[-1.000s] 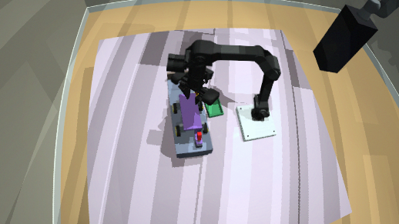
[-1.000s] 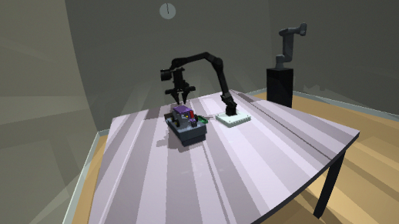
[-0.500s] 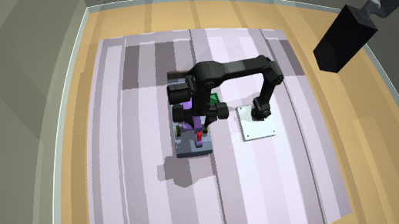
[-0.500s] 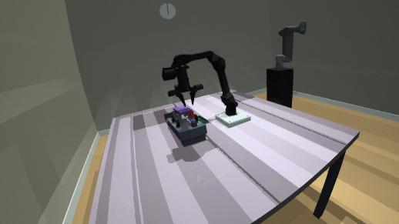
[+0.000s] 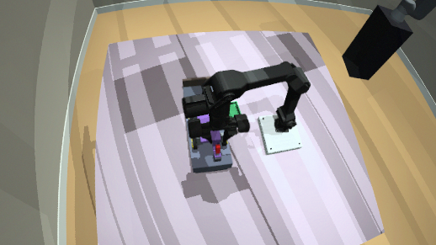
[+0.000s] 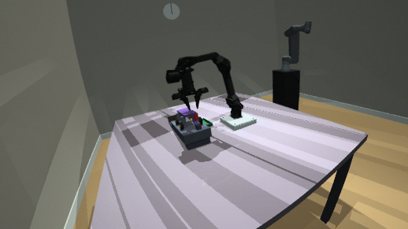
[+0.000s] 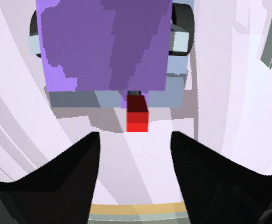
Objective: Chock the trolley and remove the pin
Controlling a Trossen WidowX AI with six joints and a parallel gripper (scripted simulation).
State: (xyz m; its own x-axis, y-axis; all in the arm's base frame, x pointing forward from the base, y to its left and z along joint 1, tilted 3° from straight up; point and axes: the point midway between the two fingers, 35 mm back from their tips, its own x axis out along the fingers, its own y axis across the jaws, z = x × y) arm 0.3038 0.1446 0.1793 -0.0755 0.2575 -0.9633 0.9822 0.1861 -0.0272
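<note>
My gripper tip is 10 mm past the red-headed stop pin, 20 mm to the right of it and 60 mm above it. Also, from my gripper tip: green tray (80 mm behind, 200 mm to the right, 200 mm below); yellow chock (200 mm to the right, 110 mm below); purple trolley (30 mm ahead, 90 mm to the right, 80 mm below).
</note>
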